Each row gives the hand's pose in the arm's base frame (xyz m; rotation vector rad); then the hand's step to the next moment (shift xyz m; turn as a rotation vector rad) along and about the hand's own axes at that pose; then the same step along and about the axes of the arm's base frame.
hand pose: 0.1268 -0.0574 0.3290 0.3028 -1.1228 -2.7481
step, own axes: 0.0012 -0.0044 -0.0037 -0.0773 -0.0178 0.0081
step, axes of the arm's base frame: -0.0006 0.0004 -0.0058 0.0716 0.0351 0.0029
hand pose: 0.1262 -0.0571 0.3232 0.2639 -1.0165 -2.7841
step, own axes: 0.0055 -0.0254 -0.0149 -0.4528 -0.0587 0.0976
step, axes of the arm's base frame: -0.0044 0.0087 -0.0283 0.4124 0.2021 0.0844
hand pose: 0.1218 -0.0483 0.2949 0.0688 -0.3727 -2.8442
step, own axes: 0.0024 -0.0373 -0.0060 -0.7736 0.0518 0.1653
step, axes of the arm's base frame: -0.0115 0.0326 -0.0155 0.7442 0.2035 0.1821
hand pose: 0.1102 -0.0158 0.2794 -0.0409 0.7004 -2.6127
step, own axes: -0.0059 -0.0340 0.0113 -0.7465 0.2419 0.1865
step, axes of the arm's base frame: -0.0067 0.0236 0.0268 0.7988 0.0342 0.1066
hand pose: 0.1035 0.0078 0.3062 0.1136 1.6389 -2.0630
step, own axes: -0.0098 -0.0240 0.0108 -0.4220 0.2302 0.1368
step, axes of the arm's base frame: 0.0008 -0.0032 0.0279 0.4990 -0.0240 -0.0144
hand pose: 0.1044 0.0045 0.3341 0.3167 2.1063 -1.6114
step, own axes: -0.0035 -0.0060 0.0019 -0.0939 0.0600 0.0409
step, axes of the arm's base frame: 0.0007 -0.0032 0.0064 0.1173 -0.0128 -0.0128
